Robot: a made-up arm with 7 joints. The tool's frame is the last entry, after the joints.
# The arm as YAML. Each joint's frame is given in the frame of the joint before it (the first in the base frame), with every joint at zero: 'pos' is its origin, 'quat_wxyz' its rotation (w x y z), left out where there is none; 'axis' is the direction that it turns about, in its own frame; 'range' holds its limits. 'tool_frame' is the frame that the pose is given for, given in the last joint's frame.
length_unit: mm
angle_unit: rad
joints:
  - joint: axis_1
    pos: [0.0, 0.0, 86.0]
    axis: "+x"
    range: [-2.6, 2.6]
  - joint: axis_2
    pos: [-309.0, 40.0, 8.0]
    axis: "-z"
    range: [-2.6, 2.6]
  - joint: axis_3
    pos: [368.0, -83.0, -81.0]
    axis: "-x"
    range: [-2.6, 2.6]
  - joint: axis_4
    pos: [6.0, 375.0, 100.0]
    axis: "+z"
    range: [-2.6, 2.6]
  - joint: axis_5
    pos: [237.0, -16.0, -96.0]
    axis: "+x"
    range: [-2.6, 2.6]
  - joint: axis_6
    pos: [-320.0, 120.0, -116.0]
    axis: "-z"
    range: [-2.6, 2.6]
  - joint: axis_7
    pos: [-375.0, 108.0, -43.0]
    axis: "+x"
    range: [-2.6, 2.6]
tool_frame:
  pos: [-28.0, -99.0, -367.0]
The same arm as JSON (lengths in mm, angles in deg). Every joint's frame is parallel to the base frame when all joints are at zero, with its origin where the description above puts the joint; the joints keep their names.
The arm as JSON. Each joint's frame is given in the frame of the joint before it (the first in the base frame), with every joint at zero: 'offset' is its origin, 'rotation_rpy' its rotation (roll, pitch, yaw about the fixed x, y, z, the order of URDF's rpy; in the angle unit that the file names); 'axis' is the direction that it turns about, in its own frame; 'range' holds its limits. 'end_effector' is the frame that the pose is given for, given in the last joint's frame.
{
  "length_unit": "mm",
  "angle_unit": "deg",
  "chain": [
    {
      "id": "axis_1",
      "offset": [
        0.0,
        0.0,
        86.0
      ],
      "rotation_rpy": [
        0.0,
        0.0,
        0.0
      ],
      "axis": "+x",
      "range": [
        -148.97,
        148.97
      ]
    },
    {
      "id": "axis_2",
      "offset": [
        -309.0,
        40.0,
        8.0
      ],
      "rotation_rpy": [
        0.0,
        0.0,
        0.0
      ],
      "axis": "-z",
      "range": [
        -148.97,
        148.97
      ]
    },
    {
      "id": "axis_3",
      "offset": [
        368.0,
        -83.0,
        -81.0
      ],
      "rotation_rpy": [
        0.0,
        0.0,
        0.0
      ],
      "axis": "-x",
      "range": [
        -148.97,
        148.97
      ]
    },
    {
      "id": "axis_4",
      "offset": [
        6.0,
        375.0,
        100.0
      ],
      "rotation_rpy": [
        0.0,
        0.0,
        0.0
      ],
      "axis": "+z",
      "range": [
        -148.97,
        148.97
      ]
    },
    {
      "id": "axis_5",
      "offset": [
        237.0,
        -16.0,
        -96.0
      ],
      "rotation_rpy": [
        0.0,
        0.0,
        0.0
      ],
      "axis": "+x",
      "range": [
        -148.97,
        148.97
      ]
    },
    {
      "id": "axis_6",
      "offset": [
        -320.0,
        120.0,
        -116.0
      ],
      "rotation_rpy": [
        0.0,
        0.0,
        0.0
      ],
      "axis": "-z",
      "range": [
        -148.97,
        148.97
      ]
    },
    {
      "id": "axis_7",
      "offset": [
        -375.0,
        108.0,
        -43.0
      ],
      "rotation_rpy": [
        0.0,
        0.0,
        0.0
      ],
      "axis": "+x",
      "range": [
        -148.97,
        148.97
      ]
    }
  ],
  "end_effector": {
    "offset": [
      -28.0,
      -99.0,
      -367.0
    ],
    "rotation_rpy": [
      0.0,
      0.0,
      0.0
    ]
  }
}

